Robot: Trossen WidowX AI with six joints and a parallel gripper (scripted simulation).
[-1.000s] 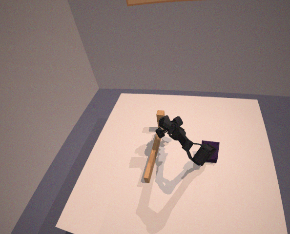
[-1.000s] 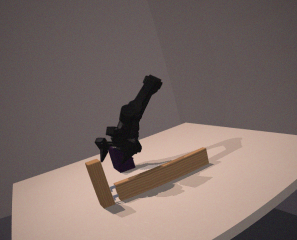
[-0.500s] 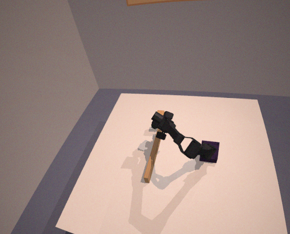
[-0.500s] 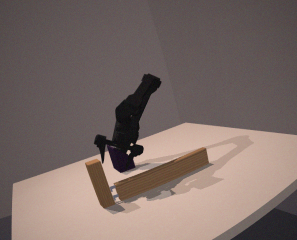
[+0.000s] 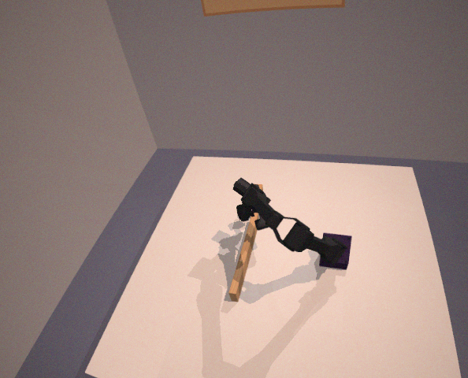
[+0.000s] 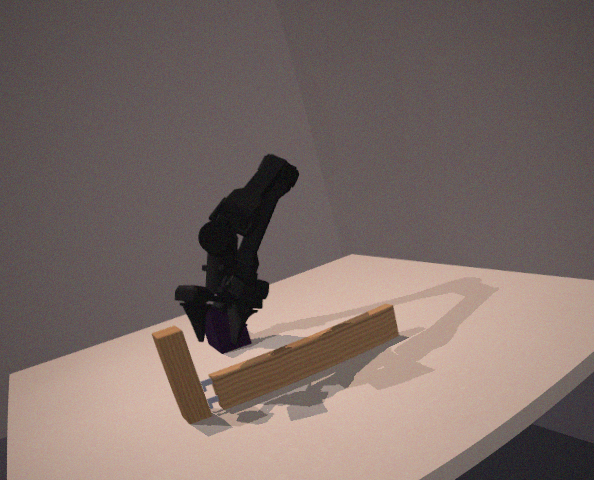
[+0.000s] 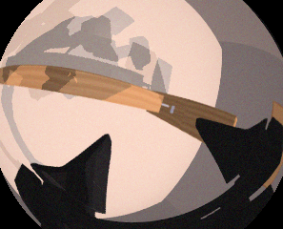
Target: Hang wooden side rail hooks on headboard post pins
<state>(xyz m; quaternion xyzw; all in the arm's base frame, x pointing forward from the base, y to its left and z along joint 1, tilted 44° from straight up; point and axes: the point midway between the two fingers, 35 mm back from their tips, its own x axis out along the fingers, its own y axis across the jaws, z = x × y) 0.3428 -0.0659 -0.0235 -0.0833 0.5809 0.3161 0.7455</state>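
My gripper tip is 9 cm to the left of the headboard post, 4 cm above it and 3 cm short of it.
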